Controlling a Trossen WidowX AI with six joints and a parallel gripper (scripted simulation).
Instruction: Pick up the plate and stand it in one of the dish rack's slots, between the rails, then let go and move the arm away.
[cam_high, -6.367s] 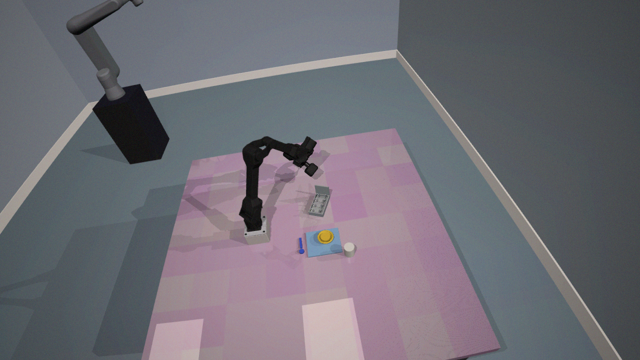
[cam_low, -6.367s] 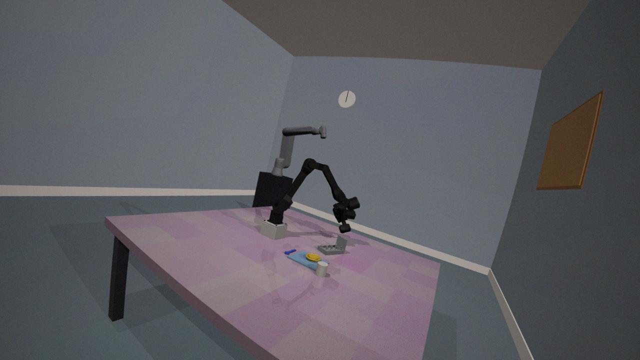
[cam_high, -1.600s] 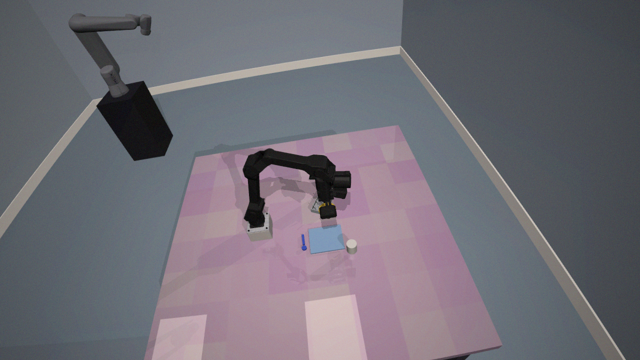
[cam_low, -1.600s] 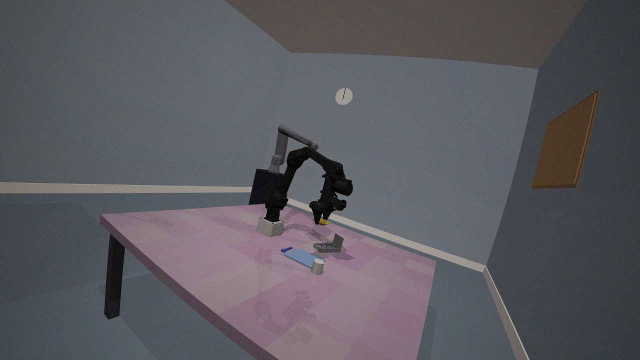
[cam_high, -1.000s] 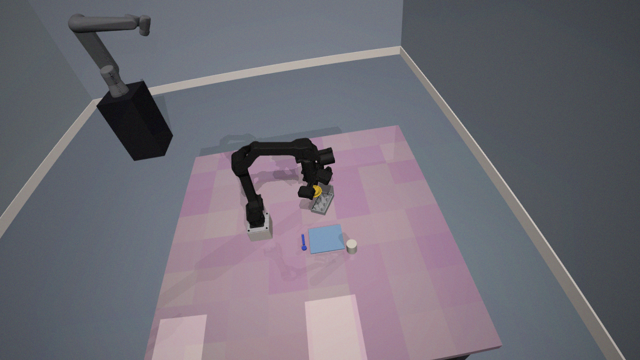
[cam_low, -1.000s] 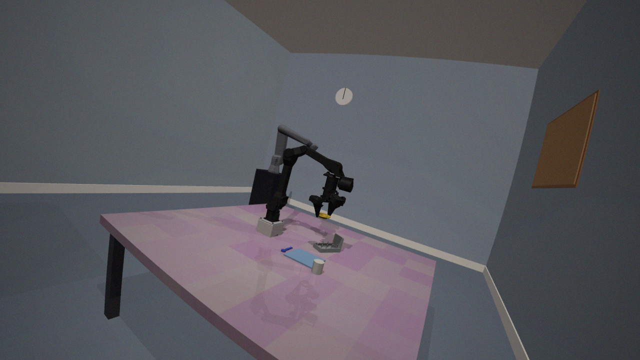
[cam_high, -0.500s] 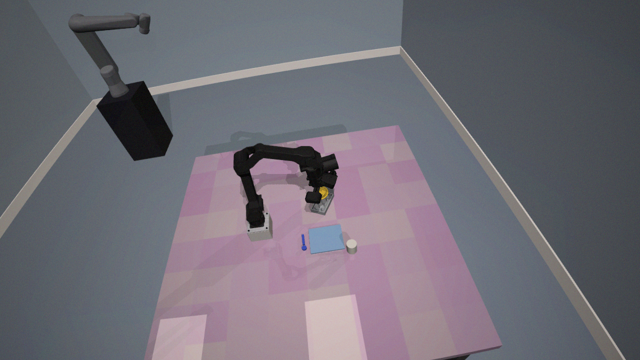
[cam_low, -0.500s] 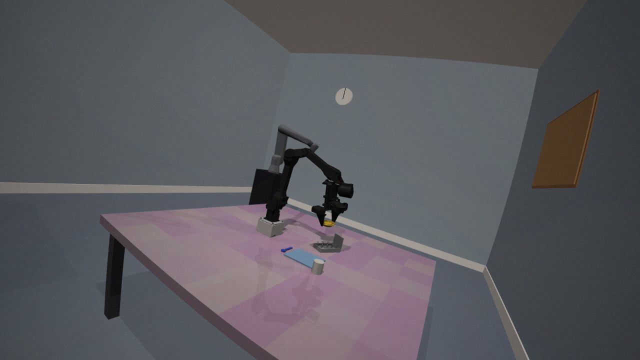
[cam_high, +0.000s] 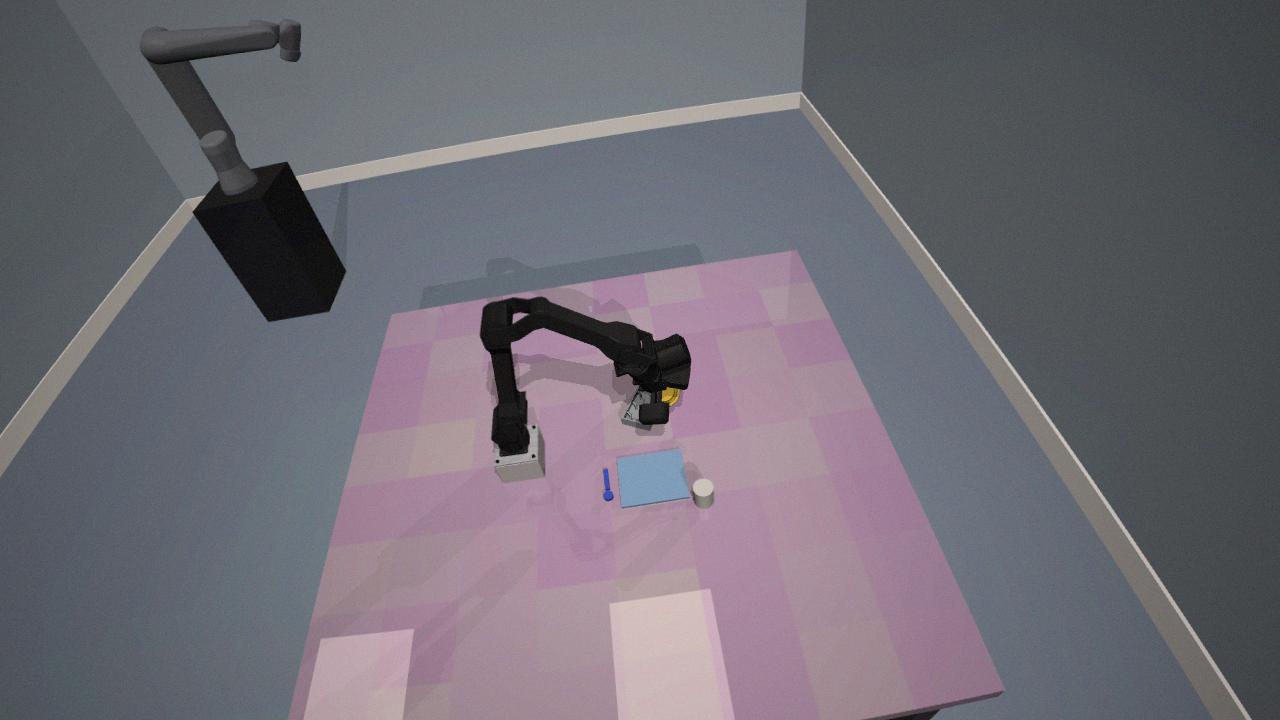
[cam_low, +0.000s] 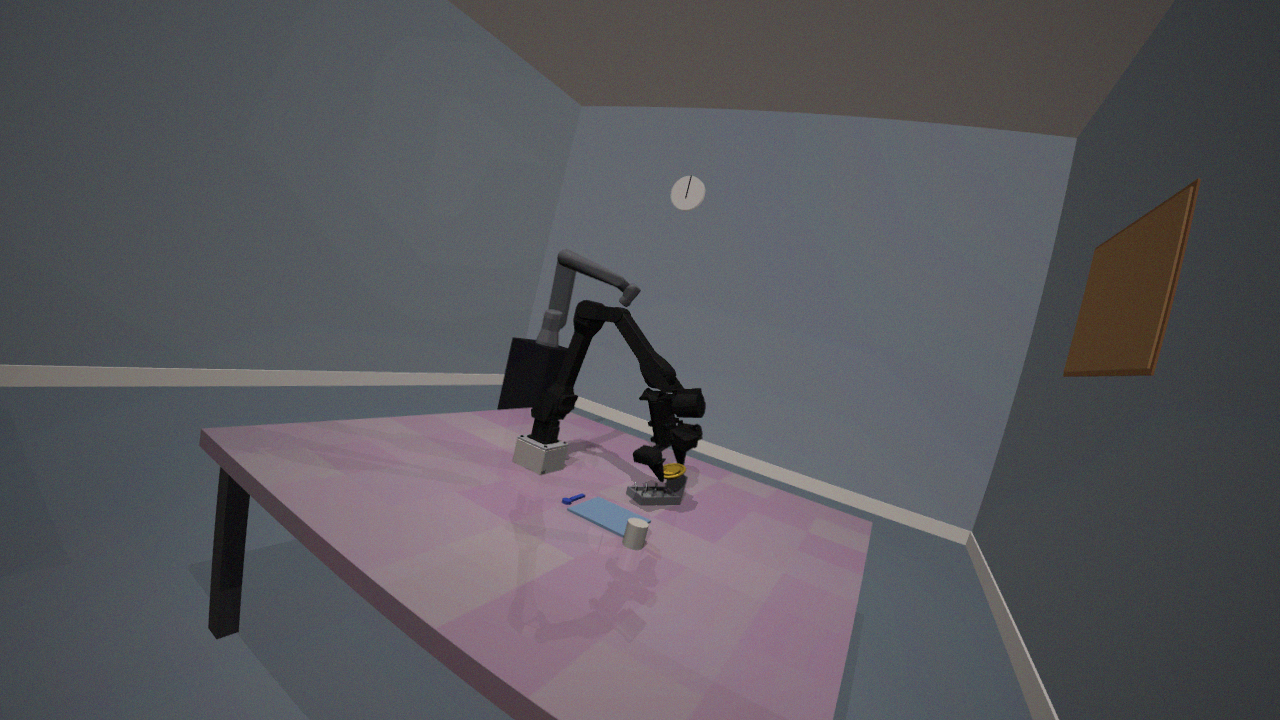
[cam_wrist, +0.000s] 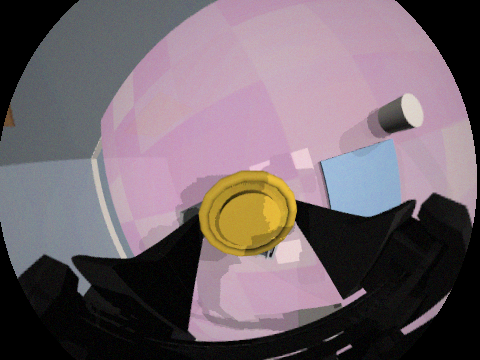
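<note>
Right now the grey dish rack is 50 mm behind my gripper tip, 50 mm to the left of it and 80 mm below it. Round my gripper tip: white cup 50 mm ahead, 230 mm to the right, 70 mm below; then light blue mat 60 mm behind, 160 mm to the right, 100 mm below; then yellow plate 10 mm above.
</note>
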